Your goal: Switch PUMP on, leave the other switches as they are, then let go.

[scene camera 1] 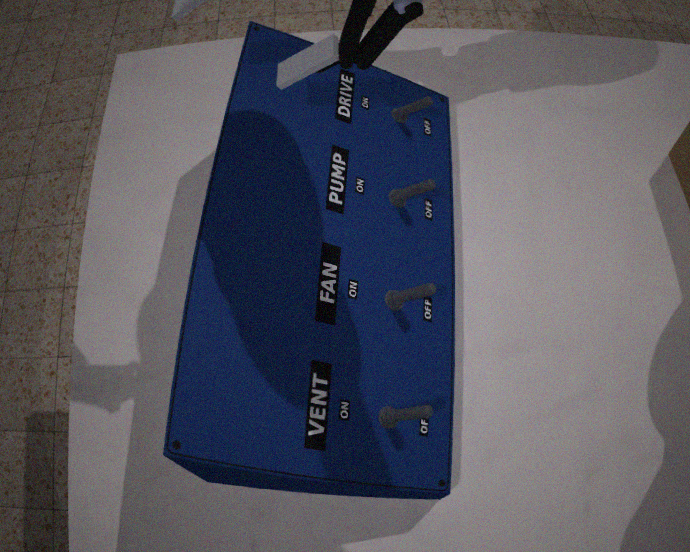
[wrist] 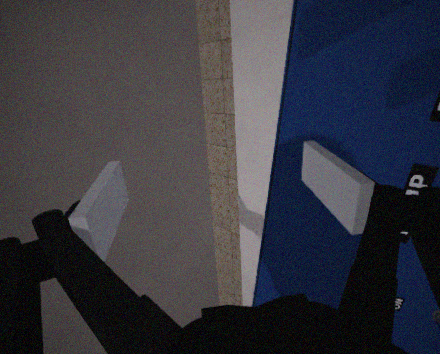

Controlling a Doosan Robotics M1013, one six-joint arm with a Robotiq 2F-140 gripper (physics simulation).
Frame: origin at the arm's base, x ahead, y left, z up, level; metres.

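Seen in the pictures: gripper, fingertip midpoint: point(scene camera 1: 231, 43) point(wrist: 215, 170).
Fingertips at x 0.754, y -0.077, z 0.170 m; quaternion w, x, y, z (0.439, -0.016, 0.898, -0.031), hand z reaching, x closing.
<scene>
A point is followed by its place in that frame.
The blue panel point(scene camera 1: 224, 368) @[x 0.756, y 0.192, z 0.054 m] point(wrist: 345, 95) @[x 0.718, y -0.121, z 0.049 m] carries four grey toggle levers. The PUMP switch point(scene camera 1: 414, 191) @[x 0.576, y -0.012, z 0.008 m] leans toward its OFF label. The DRIVE switch point(scene camera 1: 415, 107) @[x 0.564, y -0.131, z 0.008 m], FAN switch point(scene camera 1: 412, 295) @[x 0.587, y 0.107, z 0.008 m] and VENT switch point(scene camera 1: 408, 413) @[x 0.597, y 0.224, z 0.011 m] also lean toward OFF. My gripper point(scene camera 1: 247, 33) @[x 0.754, y -0.077, z 0.170 m] point(wrist: 215, 170) @[x 0.754, y -0.077, z 0.170 m] is open and empty, its pale fingertips wide apart. In the scene view one fingertip is over the panel's far end, left of the DRIVE label; the other is beyond the panel at the top edge. In the wrist view the right finger partly hides a label, and the PUMP lever cannot be made out.
The PUMP label point(scene camera 1: 337, 179) @[x 0.656, y -0.022, z 0.016 m] is beside its ON mark point(scene camera 1: 359, 185) @[x 0.633, y -0.022, z 0.005 m], left of the lever. The panel lies on a white table top point(scene camera 1: 552, 241) @[x 0.382, y -0.015, z -0.108 m] point(wrist: 257, 75) @[x 0.938, y -0.131, z -0.108 m]. Tiled floor point(scene camera 1: 40, 201) point(wrist: 218, 125) shows past the table edge. Arm shadows fall across panel and table.
</scene>
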